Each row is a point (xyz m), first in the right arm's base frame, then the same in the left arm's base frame.
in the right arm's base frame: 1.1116 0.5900 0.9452
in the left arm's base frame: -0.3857 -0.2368 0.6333
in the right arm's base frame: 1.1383 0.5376 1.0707
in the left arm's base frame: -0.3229 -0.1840 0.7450
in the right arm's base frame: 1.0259 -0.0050 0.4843
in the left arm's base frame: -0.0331 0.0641 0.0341
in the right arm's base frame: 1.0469 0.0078 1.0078
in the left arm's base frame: 0.1080 0.0706 0.5388
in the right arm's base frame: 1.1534 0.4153 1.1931
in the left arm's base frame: -0.2020 -0.0973 0.8346
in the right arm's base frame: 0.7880 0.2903 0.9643
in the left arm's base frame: 0.0340 -0.3072 0.5156
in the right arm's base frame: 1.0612 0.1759 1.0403
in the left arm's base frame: -0.0163 -0.0218 0.6133
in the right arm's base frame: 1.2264 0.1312 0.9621
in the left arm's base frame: -0.1036 0.1362 0.5603
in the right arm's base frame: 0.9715 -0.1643 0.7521
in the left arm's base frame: 0.2014 0.1183 0.2394
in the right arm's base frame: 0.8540 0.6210 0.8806
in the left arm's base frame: -0.2785 -0.4585 0.5292
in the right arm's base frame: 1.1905 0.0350 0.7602
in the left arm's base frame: -0.0734 0.1680 0.3381
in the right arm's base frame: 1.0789 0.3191 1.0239
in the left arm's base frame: -0.1390 -0.0960 0.6359
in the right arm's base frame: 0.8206 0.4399 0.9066
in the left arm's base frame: -0.1151 -0.3734 0.5034
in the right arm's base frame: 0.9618 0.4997 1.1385
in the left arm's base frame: -0.1703 -0.3000 0.7658
